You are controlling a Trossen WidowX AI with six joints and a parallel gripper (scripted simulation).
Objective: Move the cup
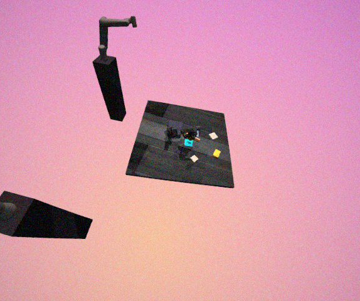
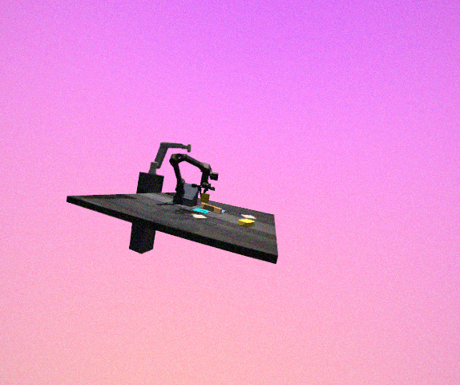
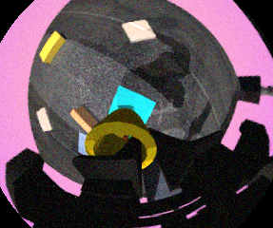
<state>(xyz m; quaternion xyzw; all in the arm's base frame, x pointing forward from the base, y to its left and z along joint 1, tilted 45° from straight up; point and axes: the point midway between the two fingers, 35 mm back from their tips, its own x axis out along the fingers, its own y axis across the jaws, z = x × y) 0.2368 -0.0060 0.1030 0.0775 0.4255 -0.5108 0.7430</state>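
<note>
The cyan pad is 20 mm ahead of my gripper tip, 10 mm to the left of it and 110 mm below it. The rest, counted from my gripper tip: cup (20 mm ahead, 20 mm to the left); then pale blue patch (90 mm ahead, 200 mm to the left, 110 mm below); then brown block (50 mm ahead, 100 mm to the left, 90 mm below).
</note>
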